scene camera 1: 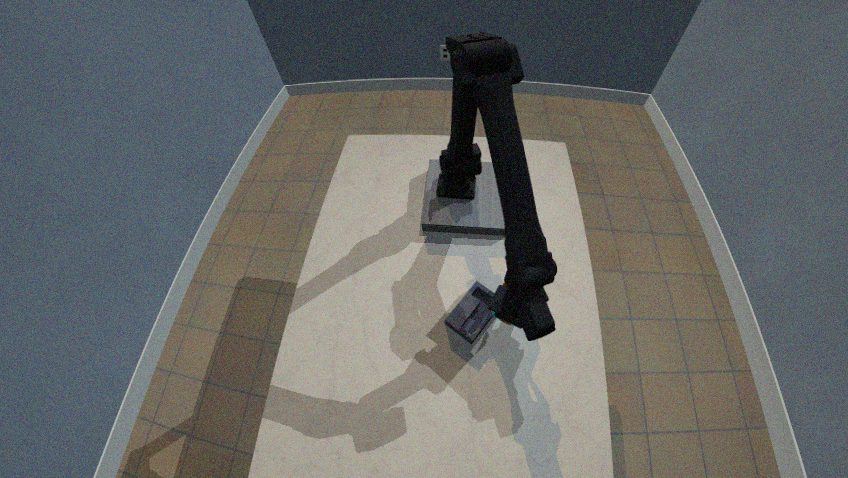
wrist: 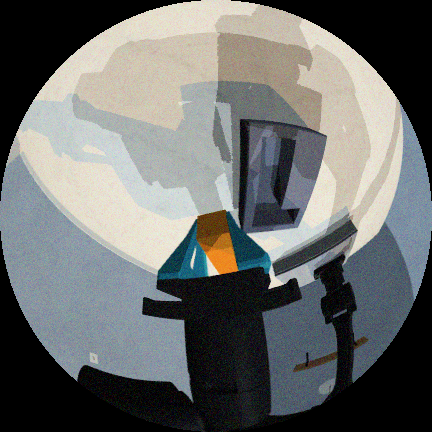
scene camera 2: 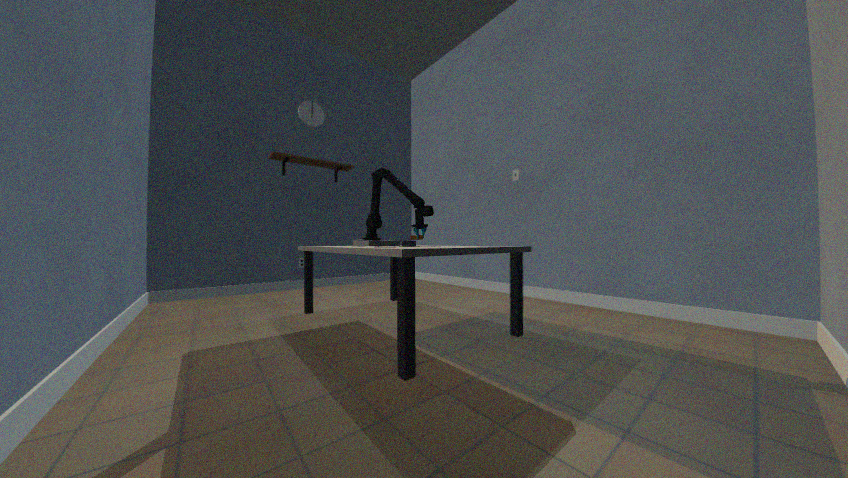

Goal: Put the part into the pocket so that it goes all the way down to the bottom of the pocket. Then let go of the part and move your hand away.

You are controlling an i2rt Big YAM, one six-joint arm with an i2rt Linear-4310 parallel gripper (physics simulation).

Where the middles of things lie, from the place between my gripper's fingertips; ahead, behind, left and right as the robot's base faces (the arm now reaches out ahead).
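The orange part (wrist: 212, 233) is 1 cm higher than my hand. It sits 5 cm behind my hand, and it is also 2 cm to the left of it.
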